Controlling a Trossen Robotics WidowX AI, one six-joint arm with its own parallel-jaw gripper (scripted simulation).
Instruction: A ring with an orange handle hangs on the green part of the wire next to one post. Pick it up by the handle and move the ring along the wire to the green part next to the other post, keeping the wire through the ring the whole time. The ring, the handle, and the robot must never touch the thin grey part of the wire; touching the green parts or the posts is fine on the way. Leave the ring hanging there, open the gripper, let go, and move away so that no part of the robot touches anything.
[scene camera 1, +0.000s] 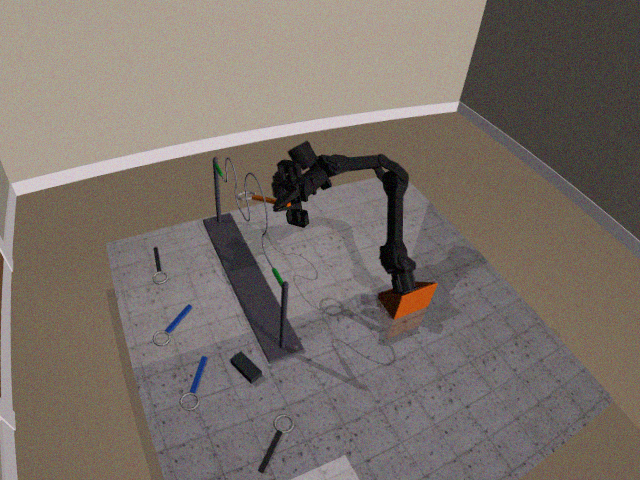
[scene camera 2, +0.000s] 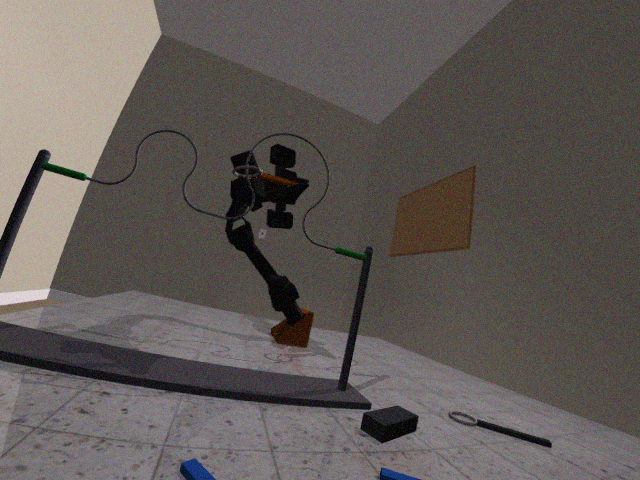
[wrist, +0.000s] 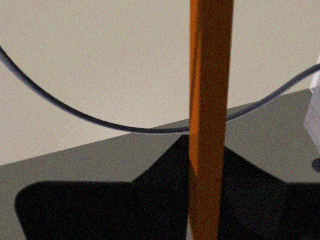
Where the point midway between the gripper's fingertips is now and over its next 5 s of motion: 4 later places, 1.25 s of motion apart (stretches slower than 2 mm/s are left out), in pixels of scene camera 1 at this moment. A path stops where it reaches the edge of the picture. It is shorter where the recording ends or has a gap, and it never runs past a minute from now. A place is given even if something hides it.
The gripper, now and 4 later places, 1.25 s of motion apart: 274, 209; 274, 214; 272, 218; 270, 217; 267, 214
